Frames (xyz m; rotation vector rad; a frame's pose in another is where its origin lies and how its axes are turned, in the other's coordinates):
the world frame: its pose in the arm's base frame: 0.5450 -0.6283 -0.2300 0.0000 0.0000 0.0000
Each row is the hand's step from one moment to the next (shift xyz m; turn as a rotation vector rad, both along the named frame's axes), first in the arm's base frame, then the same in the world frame.
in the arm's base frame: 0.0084 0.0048 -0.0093 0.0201 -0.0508 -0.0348
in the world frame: 0.0084 0.0048 -0.0093 0.0201 -0.0508 -0.0348
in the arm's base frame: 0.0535 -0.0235 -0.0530 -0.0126 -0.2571 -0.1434
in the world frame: 0.0535 -0.0235 -0.0530 -0.0126 -0.2571 -0.1434
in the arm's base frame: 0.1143 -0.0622 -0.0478 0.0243 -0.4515 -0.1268
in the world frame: 0.1143 -0.0622 -0.0478 0.0243 -0.4515 -0.1268
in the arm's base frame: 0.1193 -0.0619 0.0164 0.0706 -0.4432 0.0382
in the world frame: 0.1193 -0.0619 0.0164 0.0706 -0.4432 0.0382
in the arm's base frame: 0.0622 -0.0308 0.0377 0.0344 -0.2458 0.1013
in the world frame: 0.0622 -0.0308 0.0377 0.0344 -0.2458 0.1013
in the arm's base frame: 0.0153 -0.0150 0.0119 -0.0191 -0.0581 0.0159
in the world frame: 0.0153 -0.0150 0.0119 -0.0191 -0.0581 0.0159
